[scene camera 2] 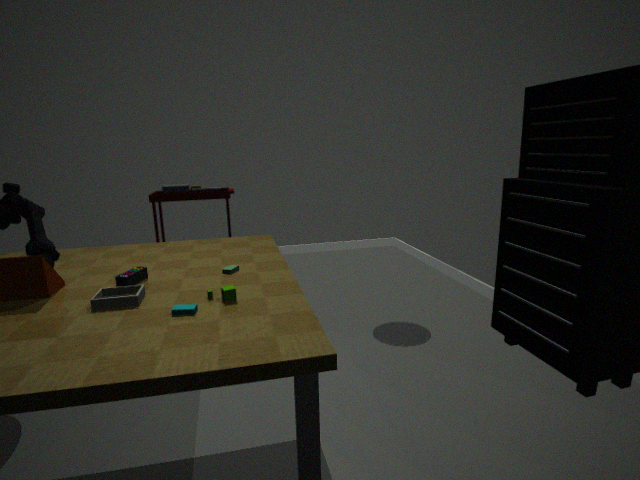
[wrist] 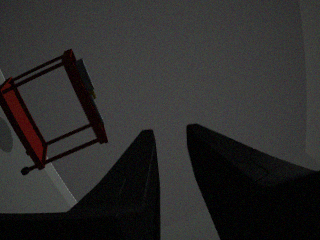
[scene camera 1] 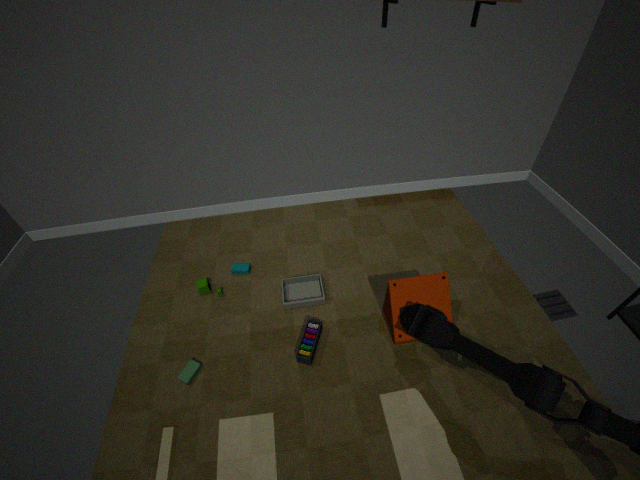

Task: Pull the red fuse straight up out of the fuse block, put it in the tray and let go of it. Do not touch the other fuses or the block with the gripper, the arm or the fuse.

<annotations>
same spot on tray: [scene camera 2: 124, 296] = [scene camera 1: 292, 277]
</annotations>
